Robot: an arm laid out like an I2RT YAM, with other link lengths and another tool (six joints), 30 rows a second.
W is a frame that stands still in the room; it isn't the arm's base.
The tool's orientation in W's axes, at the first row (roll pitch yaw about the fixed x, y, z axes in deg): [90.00 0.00 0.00]
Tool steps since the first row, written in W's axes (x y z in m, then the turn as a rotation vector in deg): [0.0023 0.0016 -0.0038 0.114 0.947 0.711]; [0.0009 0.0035 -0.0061 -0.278 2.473 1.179]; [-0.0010 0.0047 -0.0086 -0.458 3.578 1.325]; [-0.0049 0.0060 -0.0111 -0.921 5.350 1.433]
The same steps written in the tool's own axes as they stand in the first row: [0.0023 -0.0038 -0.0016 0.114 0.711 -0.947]; [0.0009 -0.0061 -0.0035 -0.278 1.179 -2.473]; [-0.0010 -0.0086 -0.0047 -0.458 1.325 -3.578]; [-0.0049 -0.0111 -0.0060 -0.921 1.433 -5.350]
